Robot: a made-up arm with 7 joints.
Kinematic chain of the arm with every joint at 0, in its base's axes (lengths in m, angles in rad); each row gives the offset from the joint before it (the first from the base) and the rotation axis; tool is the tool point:
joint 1: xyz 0 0 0.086 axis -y
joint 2: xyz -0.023 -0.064 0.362 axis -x
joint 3: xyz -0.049 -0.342 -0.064 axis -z
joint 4: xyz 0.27 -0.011 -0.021 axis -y
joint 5: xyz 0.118 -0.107 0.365 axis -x
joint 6: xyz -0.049 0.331 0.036 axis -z
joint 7: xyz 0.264 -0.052 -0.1 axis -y
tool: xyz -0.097 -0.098 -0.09
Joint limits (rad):
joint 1: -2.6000..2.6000
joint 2: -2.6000..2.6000
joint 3: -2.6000..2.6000
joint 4: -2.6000..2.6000
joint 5: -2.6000..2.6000
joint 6: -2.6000..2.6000
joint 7: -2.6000..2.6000
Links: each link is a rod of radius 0.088 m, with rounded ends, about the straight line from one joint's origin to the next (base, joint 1, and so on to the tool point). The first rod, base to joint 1, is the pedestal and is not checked.
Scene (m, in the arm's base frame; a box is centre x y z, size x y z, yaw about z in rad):
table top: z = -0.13
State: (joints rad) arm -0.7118 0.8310 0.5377 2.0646 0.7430 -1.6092 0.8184
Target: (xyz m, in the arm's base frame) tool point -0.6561 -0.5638 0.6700
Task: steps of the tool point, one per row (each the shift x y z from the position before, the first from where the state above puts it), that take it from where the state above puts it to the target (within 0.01 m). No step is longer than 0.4 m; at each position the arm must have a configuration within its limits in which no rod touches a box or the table.
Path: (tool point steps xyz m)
1: -0.1299 -0.0907 0.2849
2: -0.2651 -0.0952 0.2086
3: -0.3484 -0.0898 0.0702
4: -0.3550 -0.0748 -0.0951
5: -0.2819 -0.0518 -0.2448

